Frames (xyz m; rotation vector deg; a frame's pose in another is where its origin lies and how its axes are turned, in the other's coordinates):
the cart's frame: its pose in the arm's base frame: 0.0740 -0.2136 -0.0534 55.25 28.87 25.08
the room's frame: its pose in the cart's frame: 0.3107 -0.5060 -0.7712 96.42 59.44 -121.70
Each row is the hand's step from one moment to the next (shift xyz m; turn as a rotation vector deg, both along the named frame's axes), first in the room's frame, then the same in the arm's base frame.
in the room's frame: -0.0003 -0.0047 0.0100 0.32 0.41 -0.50
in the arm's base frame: -0.0060 -0.0092 0.0007 0.11 0.67 -0.25
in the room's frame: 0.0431 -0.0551 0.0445 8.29 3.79 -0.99
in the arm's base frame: -0.0747 -0.0239 0.0270 -5.01 6.20 -4.53
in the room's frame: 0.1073 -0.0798 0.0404 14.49 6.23 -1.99
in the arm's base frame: -0.1335 0.0096 0.0401 -8.78 10.96 -7.46
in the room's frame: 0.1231 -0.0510 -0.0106 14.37 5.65 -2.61
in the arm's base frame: -0.1127 0.0656 0.0295 -8.58 11.27 -6.68
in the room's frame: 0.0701 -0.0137 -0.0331 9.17 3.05 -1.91
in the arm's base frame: -0.0463 0.0624 0.0126 -5.55 7.27 -3.67
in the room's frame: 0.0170 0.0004 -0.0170 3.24 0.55 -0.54
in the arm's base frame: -0.0057 0.0232 0.0029 -2.20 2.34 -0.86
